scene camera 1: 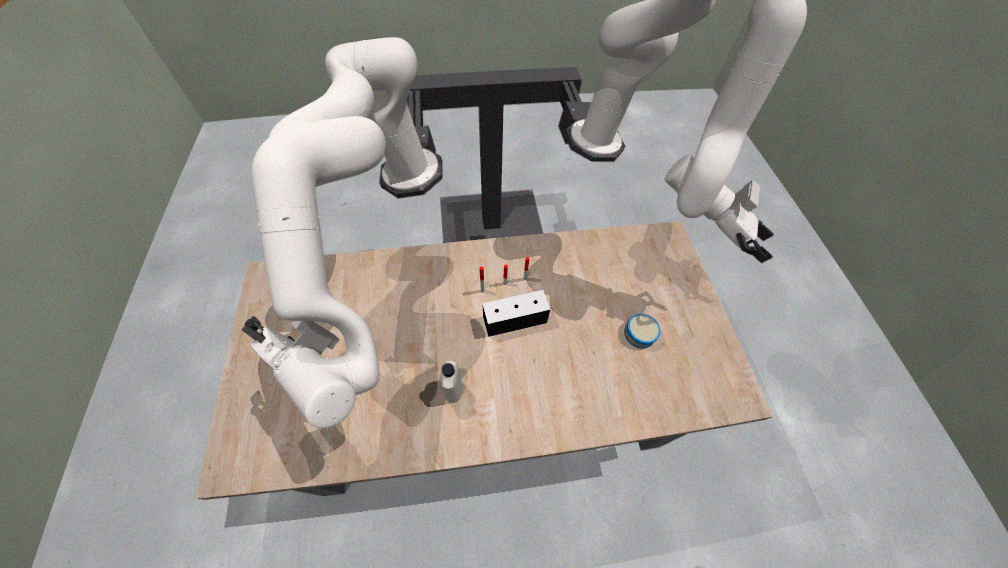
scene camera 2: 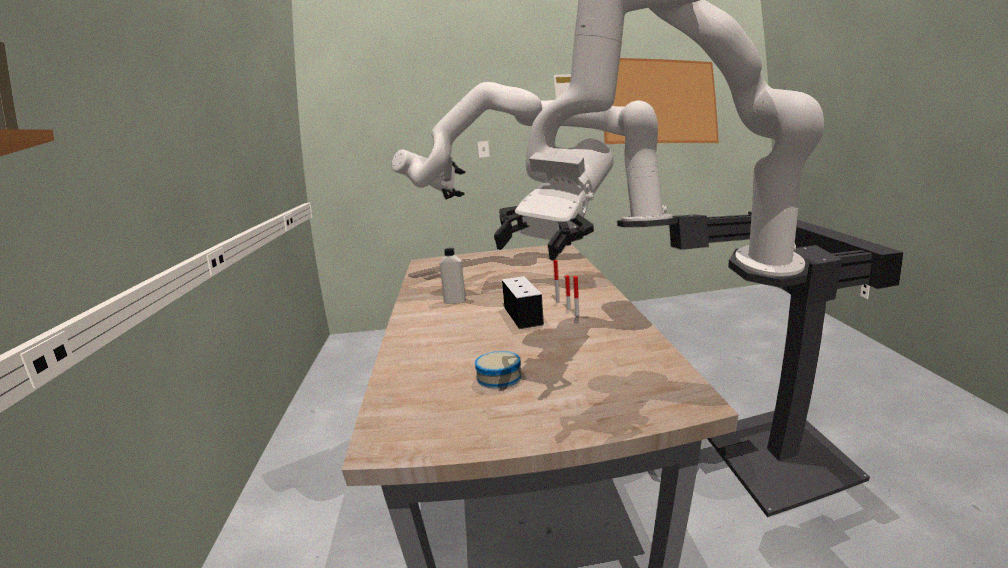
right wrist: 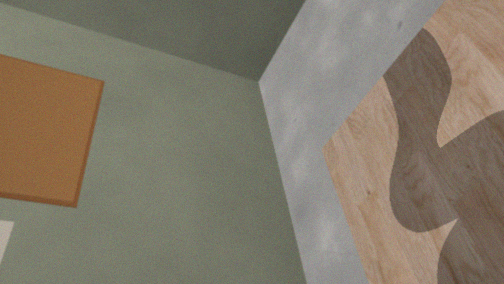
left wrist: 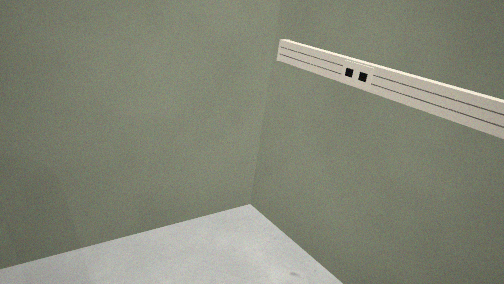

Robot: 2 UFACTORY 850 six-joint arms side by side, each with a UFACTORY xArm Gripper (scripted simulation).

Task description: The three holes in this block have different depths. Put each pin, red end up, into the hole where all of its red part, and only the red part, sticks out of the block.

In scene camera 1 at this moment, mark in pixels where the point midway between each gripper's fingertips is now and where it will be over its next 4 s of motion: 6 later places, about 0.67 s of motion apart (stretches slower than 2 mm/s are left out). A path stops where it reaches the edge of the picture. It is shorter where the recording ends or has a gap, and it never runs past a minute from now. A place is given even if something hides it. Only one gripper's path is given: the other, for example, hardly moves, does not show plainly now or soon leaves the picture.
The right gripper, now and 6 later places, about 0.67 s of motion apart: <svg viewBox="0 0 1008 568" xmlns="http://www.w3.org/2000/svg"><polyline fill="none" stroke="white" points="267,332 277,331 288,329 301,325 315,320 328,313 341,306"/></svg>
